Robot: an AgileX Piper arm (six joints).
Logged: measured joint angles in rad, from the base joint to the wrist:
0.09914 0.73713 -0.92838 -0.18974 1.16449 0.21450
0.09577 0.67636 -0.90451 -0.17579 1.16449 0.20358
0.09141 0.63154 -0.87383 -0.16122 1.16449 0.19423
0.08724 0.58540 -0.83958 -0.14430 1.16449 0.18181
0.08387 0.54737 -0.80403 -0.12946 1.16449 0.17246
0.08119 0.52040 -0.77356 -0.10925 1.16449 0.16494
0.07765 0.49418 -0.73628 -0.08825 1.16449 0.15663
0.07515 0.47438 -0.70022 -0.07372 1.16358 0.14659
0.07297 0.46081 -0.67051 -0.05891 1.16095 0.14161
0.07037 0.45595 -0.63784 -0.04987 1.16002 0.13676
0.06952 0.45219 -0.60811 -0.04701 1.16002 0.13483
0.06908 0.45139 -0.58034 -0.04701 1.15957 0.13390
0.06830 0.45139 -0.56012 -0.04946 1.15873 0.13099
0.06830 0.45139 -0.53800 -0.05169 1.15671 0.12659
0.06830 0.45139 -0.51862 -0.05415 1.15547 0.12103
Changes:
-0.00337 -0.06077 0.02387 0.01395 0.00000 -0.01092
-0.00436 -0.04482 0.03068 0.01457 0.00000 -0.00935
-0.00417 -0.04614 0.03425 0.01692 0.00000 -0.01242
-0.00337 -0.03803 0.03555 0.01484 0.00000 -0.00935
-0.00268 -0.02697 0.03047 0.02021 0.00000 -0.00752
-0.00354 -0.02622 0.03728 0.02100 0.00000 -0.00831
-0.00250 -0.01980 0.03606 0.01453 -0.00091 -0.01004
-0.00218 -0.01357 0.02971 0.01481 -0.00263 -0.00498
-0.00260 -0.00486 0.03267 0.00904 -0.00093 -0.00485
-0.00085 -0.00376 0.02973 0.00286 0.00000 -0.00193
-0.00044 -0.00080 0.02777 0.00000 -0.00045 -0.00093
-0.00078 0.00000 0.02022 -0.00245 -0.00084 -0.00291
0.00000 0.00000 0.02212 -0.00223 -0.00202 -0.00440
0.00000 0.00000 0.01938 -0.00246 -0.00124 -0.00556

